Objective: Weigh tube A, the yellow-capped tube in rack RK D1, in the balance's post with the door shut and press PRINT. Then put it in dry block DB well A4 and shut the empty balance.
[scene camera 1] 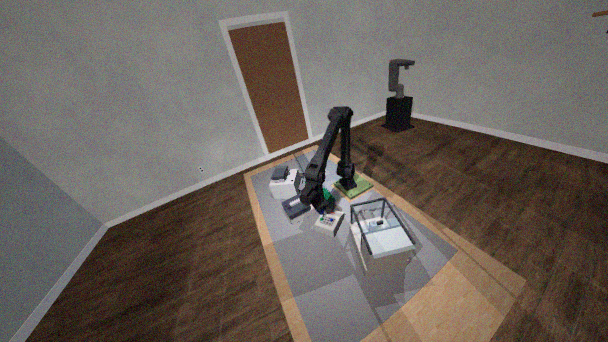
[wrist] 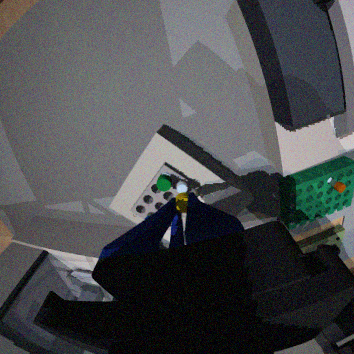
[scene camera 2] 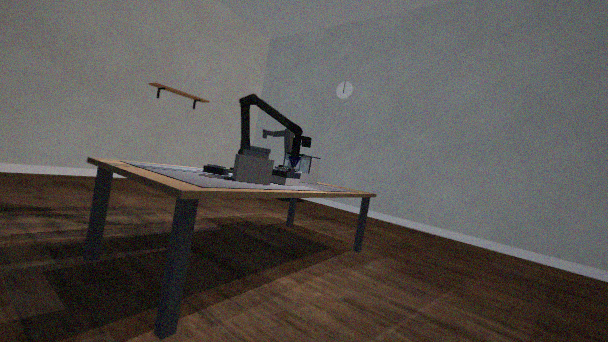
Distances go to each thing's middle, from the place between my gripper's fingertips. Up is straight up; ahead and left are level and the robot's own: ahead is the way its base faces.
Scene:
I see the balance (scene camera 1: 371,211) 24 cm to the left of my hand and 18 cm behind it.

